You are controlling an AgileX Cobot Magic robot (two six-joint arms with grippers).
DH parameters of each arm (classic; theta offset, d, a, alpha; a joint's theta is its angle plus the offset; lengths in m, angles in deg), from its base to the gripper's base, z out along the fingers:
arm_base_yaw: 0 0.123 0 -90
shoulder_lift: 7.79 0 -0.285 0
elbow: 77.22 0 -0.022 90
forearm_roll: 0 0.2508 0 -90
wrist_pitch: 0 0 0.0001 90
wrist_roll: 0 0.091 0 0
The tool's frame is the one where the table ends.
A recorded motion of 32 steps. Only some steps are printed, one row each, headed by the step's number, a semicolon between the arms.
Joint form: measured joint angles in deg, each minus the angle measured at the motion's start. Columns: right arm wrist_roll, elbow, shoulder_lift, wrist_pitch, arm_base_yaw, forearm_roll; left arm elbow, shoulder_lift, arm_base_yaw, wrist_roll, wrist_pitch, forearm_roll.
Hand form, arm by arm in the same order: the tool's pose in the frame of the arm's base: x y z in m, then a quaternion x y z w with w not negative. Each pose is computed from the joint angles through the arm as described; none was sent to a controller.
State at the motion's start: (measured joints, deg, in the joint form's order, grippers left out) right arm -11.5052 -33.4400 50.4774 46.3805 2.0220 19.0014; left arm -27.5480 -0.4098 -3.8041 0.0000 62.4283 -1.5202
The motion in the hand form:
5: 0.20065 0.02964 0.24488 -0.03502 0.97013 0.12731 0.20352; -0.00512 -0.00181 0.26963 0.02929 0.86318 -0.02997 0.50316
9: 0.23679 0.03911 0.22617 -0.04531 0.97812 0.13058 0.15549; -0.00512 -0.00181 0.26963 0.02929 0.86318 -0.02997 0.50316
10: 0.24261 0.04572 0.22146 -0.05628 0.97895 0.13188 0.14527; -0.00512 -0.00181 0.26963 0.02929 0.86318 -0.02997 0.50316
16: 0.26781 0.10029 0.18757 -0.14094 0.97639 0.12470 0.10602; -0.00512 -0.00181 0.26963 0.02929 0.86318 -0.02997 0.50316
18: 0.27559 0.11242 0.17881 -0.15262 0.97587 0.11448 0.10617; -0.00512 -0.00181 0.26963 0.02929 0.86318 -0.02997 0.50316
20: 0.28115 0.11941 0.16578 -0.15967 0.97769 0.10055 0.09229; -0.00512 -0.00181 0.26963 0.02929 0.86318 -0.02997 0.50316
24: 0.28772 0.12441 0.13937 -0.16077 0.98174 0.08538 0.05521; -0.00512 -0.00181 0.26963 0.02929 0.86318 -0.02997 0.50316
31: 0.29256 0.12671 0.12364 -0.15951 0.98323 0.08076 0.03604; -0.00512 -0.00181 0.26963 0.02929 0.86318 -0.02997 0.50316
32: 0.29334 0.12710 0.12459 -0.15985 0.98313 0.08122 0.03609; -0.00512 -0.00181 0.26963 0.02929 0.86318 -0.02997 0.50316
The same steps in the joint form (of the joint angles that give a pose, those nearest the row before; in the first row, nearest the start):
5: -1.81 -6.71 16.39 -0.36 0.00 1.12; 0.00 0.00 0.00 0.00 0.00 0.00
9: -2.13 -11.69 27.44 -1.00 1.94 1.45; 0.00 0.00 0.00 0.00 0.00 0.00
10: -2.13 -12.60 29.54 -1.19 3.40 1.45; 0.00 0.00 0.00 0.00 0.00 0.00
16: -1.22 -17.28 41.40 -5.38 14.62 -0.08; 0.00 0.00 0.00 0.00 0.00 0.00
18: 0.57 -18.89 44.45 -7.21 16.90 -1.86; 0.00 0.00 0.00 0.00 0.00 0.00
20: 2.42 -20.01 47.74 -7.92 18.24 -4.03; 0.00 0.00 0.00 0.00 0.00 0.00
24: 3.84 -21.22 53.44 -8.12 18.96 -5.54; 0.00 0.00 0.00 0.00 0.00 0.00
31: 3.96 -22.24 56.94 -8.37 19.06 -5.60; 0.00 0.00 0.00 0.00 0.00 0.00
32: 3.96 -22.52 56.95 -8.09 19.06 -5.60; 0.00 0.00 0.00 0.00 0.00 0.00

